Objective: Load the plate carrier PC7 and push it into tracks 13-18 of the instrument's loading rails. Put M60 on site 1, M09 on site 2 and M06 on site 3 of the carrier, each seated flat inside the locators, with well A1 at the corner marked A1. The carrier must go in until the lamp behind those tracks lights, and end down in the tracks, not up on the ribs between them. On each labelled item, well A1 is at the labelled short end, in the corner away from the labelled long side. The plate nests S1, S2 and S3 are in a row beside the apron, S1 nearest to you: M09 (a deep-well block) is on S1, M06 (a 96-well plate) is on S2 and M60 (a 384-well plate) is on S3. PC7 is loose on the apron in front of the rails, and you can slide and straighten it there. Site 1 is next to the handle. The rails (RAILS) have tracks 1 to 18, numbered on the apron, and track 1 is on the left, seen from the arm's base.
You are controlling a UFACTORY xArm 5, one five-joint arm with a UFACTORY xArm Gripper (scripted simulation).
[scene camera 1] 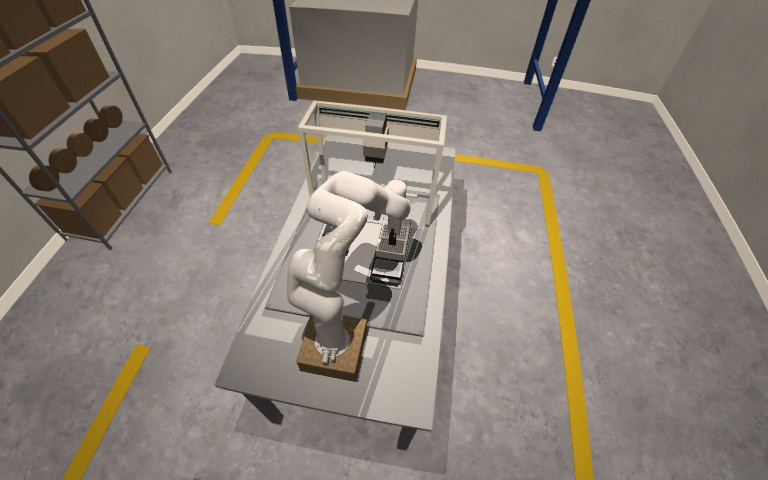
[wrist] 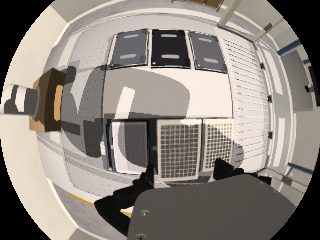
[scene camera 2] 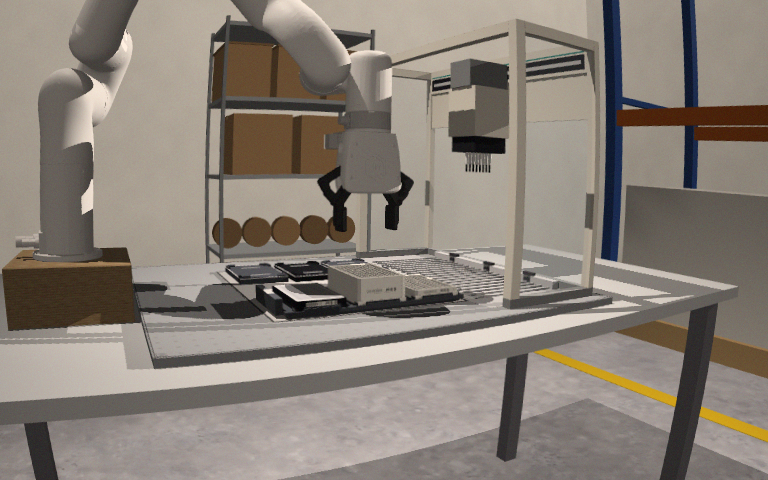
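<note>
Carrier PC7 (scene camera 2: 270, 300), (wrist: 105, 131) is visible. So is a plate nest S2 (wrist: 161, 45). My gripper (scene camera 2: 366, 230), (wrist: 185, 172) is visible too.
</note>
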